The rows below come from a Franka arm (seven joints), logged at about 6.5 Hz.
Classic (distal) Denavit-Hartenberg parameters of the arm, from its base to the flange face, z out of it. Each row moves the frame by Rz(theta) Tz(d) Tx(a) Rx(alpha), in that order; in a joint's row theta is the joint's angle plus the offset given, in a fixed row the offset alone. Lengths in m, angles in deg.
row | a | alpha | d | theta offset
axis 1 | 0.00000 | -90.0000 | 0.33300 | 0.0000
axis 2 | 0.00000 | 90.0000 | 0.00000 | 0.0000
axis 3 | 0.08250 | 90.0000 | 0.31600 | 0.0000
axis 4 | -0.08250 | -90.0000 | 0.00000 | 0.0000
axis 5 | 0.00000 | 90.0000 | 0.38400 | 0.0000
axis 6 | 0.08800 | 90.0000 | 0.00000 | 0.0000
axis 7 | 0.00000 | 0.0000 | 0.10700 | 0.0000
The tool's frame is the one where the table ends.
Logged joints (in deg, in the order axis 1, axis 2, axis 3, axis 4, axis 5, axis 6, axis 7), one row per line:
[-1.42, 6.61, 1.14, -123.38, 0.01, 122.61, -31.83]
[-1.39, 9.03, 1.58, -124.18, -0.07, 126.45, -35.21]
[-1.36, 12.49, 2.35, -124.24, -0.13, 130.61, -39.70]
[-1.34, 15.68, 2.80, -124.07, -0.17, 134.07, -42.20]
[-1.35, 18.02, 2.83, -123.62, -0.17, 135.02, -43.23]
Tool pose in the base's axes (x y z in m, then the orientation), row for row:
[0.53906, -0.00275, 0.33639, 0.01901, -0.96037, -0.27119, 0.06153]
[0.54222, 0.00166, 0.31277, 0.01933, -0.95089, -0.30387, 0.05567]
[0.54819, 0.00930, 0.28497, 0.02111, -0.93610, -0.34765, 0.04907]
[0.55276, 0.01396, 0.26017, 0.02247, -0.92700, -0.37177, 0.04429]
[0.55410, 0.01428, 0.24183, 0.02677, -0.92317, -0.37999, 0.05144]
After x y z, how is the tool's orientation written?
As a quaternion, w x y z.
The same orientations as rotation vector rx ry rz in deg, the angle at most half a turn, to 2 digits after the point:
[-170.81, -48.23, 10.94]
[-169.09, -54.03, 9.90]
[-166.27, -61.75, 8.72]
[-164.51, -65.98, 7.86]
[-163.40, -67.26, 9.10]

